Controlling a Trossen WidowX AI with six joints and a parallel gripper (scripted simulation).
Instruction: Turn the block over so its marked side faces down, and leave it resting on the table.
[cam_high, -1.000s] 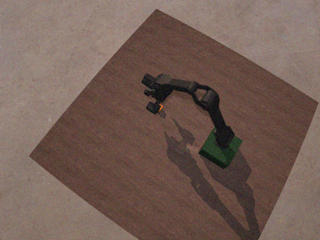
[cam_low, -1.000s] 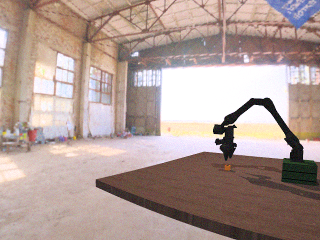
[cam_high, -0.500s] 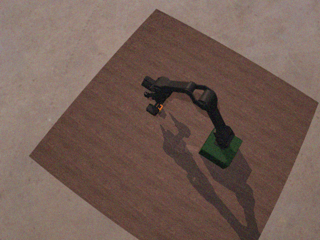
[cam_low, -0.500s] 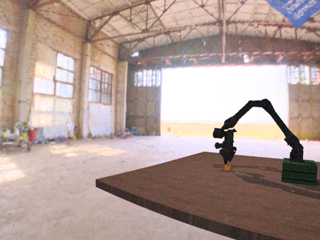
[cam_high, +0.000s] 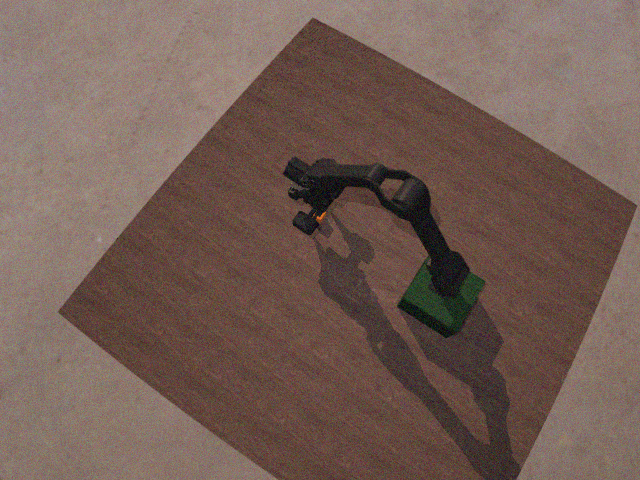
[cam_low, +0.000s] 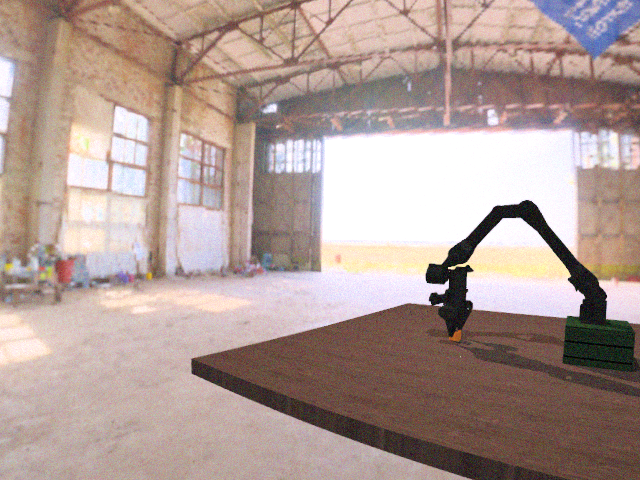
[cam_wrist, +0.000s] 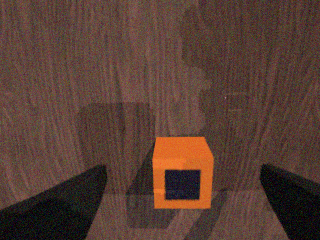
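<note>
The orange block is right at my gripper tip.
</note>
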